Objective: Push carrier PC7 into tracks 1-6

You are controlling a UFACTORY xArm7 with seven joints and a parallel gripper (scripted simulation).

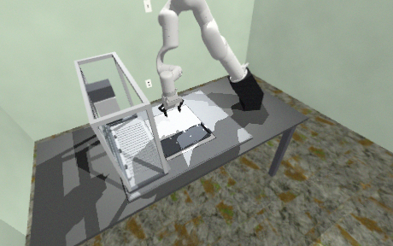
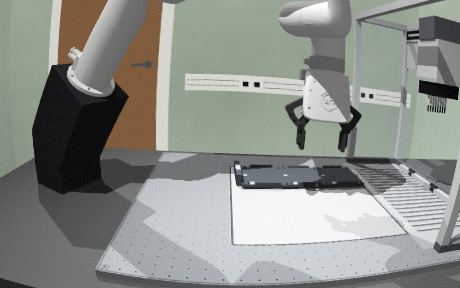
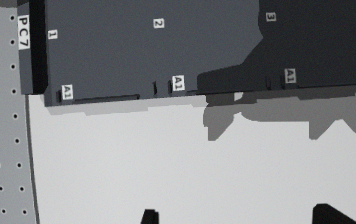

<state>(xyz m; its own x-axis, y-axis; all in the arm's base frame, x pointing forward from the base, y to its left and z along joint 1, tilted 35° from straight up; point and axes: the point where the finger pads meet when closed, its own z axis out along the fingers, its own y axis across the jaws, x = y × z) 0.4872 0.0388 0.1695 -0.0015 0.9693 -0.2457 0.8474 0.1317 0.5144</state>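
The carrier PC7 lies 14 cm to the left of my hand, 11 cm below it and 1 cm behind it. Round my hand: pipetting head 34 cm ahead, 22 cm above, 5 cm to the left; then frame post 24 cm to the right, 22 cm ahead, 12 cm above.
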